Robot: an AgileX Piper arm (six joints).
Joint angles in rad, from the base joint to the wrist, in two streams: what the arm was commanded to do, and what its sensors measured. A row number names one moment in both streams.
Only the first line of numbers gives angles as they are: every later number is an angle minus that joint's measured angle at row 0.
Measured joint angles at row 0:
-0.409, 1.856, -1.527, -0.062, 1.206, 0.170
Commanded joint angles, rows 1 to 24:
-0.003, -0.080, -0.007, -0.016, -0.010, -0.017
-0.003, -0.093, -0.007, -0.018, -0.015, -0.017
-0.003, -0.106, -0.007, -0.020, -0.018, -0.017
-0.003, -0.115, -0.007, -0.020, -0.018, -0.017
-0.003, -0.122, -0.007, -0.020, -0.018, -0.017
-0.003, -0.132, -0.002, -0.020, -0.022, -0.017
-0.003, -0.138, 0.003, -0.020, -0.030, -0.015
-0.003, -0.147, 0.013, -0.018, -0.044, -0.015
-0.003, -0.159, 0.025, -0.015, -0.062, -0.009
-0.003, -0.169, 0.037, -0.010, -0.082, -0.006
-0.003, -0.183, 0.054, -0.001, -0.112, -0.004
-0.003, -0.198, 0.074, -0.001, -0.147, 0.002
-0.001, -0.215, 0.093, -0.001, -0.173, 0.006
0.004, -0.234, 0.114, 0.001, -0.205, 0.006
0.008, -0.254, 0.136, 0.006, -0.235, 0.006
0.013, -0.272, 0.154, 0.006, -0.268, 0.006
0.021, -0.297, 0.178, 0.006, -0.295, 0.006
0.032, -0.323, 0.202, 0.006, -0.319, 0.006
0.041, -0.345, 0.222, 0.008, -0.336, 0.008
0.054, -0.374, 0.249, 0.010, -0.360, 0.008
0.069, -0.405, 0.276, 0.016, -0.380, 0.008
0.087, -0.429, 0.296, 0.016, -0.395, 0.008
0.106, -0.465, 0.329, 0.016, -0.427, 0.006
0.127, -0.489, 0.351, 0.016, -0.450, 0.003
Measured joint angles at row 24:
0.070, -0.393, 0.271, 0.006, -0.357, 0.004
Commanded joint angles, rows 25 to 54:
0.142, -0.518, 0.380, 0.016, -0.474, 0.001
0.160, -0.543, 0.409, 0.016, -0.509, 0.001
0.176, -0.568, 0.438, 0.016, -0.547, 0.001
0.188, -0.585, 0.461, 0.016, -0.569, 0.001
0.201, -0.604, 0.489, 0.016, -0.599, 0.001
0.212, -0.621, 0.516, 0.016, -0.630, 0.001
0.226, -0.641, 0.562, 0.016, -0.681, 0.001
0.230, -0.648, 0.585, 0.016, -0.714, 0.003
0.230, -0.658, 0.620, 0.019, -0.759, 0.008
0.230, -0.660, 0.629, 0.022, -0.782, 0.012
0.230, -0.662, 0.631, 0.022, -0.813, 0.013
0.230, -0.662, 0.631, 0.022, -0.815, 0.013
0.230, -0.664, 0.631, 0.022, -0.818, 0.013
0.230, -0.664, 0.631, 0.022, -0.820, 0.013
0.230, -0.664, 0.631, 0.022, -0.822, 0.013
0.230, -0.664, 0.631, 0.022, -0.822, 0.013
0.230, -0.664, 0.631, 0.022, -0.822, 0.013
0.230, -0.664, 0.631, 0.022, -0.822, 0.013
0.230, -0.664, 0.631, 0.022, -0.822, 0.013
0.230, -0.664, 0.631, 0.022, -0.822, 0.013
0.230, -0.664, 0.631, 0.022, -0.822, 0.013
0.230, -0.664, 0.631, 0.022, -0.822, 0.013
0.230, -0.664, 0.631, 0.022, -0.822, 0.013
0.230, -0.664, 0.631, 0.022, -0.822, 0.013
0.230, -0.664, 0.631, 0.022, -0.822, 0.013
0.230, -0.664, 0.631, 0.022, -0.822, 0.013
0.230, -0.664, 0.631, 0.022, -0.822, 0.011
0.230, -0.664, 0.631, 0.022, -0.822, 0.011
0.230, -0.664, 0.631, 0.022, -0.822, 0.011
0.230, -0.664, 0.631, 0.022, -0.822, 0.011
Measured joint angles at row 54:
0.228, -0.657, 0.626, 0.022, -0.812, 0.010
